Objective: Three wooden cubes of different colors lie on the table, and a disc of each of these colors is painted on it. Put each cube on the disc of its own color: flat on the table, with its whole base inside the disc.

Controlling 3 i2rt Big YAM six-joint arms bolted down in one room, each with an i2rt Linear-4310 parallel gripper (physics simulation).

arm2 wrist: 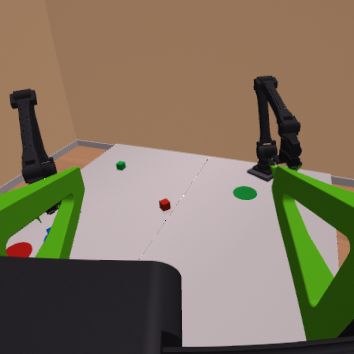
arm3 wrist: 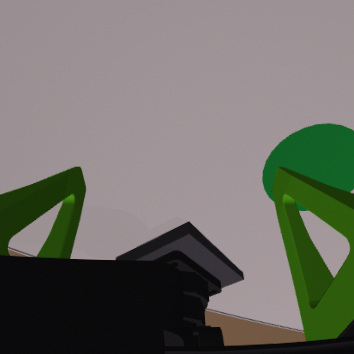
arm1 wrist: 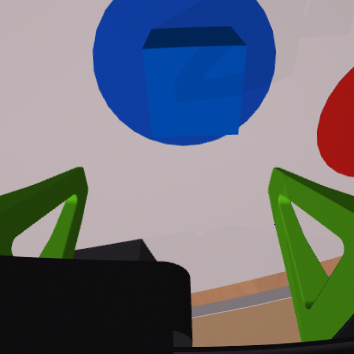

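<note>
The blue cube (arm1 wrist: 195, 90) (arm2 wrist: 49, 230) stands on the blue disc (arm1 wrist: 115, 60); in the arm1 wrist view its lower right corner reaches the disc's edge or slightly past it. Arm1's gripper (arm1 wrist: 178, 172) is open and apart from the cube. The red cube (arm2 wrist: 165, 204) lies mid-table, the green cube (arm2 wrist: 120, 165) farther back left. The red disc (arm1 wrist: 340, 130) (arm2 wrist: 20, 250) and green disc (arm2 wrist: 245, 193) (arm3 wrist: 320, 155) show no cube on their visible parts. Arm2's gripper (arm2 wrist: 178, 172) is open, high above the table. Arm3's gripper (arm3 wrist: 180, 172) is open, with the green disc beyond its right finger.
In the arm2 wrist view, arm1 (arm2 wrist: 31, 135) stands at the left and arm3 (arm2 wrist: 263, 120) is folded near its base at the back right. Arm3's base plate (arm3 wrist: 185, 240) shows low in its own view. Walls stand behind the table (arm2 wrist: 240, 280).
</note>
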